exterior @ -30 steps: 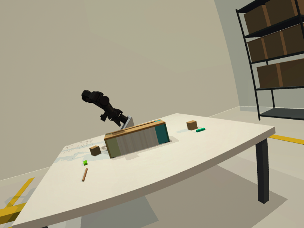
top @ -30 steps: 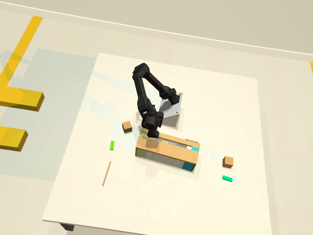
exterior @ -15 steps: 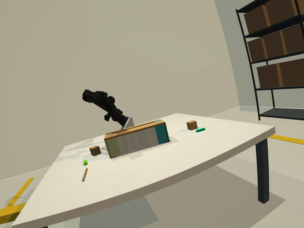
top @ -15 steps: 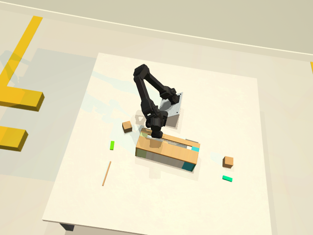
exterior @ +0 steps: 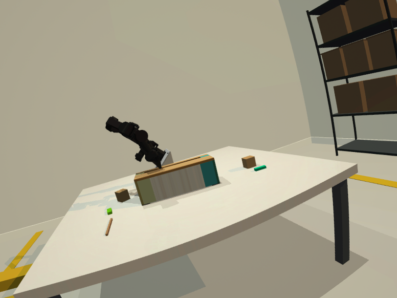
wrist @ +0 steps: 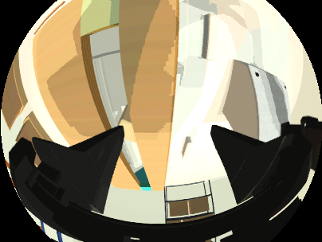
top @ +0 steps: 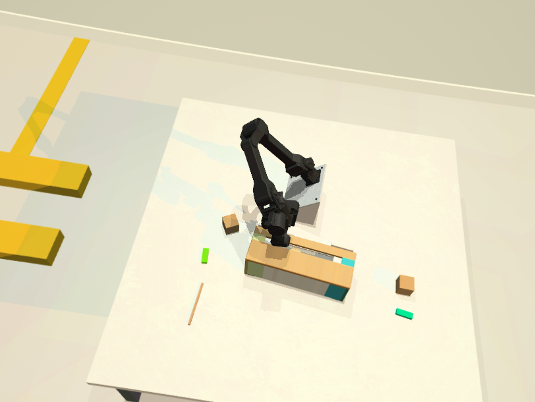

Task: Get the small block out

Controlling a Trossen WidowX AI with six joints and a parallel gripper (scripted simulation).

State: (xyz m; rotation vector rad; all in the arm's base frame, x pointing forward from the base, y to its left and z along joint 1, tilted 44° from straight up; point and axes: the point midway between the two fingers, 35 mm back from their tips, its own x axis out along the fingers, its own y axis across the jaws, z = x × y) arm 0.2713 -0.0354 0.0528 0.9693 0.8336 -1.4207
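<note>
My gripper tip is 5 cm short of the tan block, 4 cm above it and 3 cm to the right of it. Also, from my gripper tip: thin wooden stick (29 cm to the right, 28 cm ahead, 12 cm below); box (7 cm below, 6 cm to the left, 4 cm ahead).
</note>
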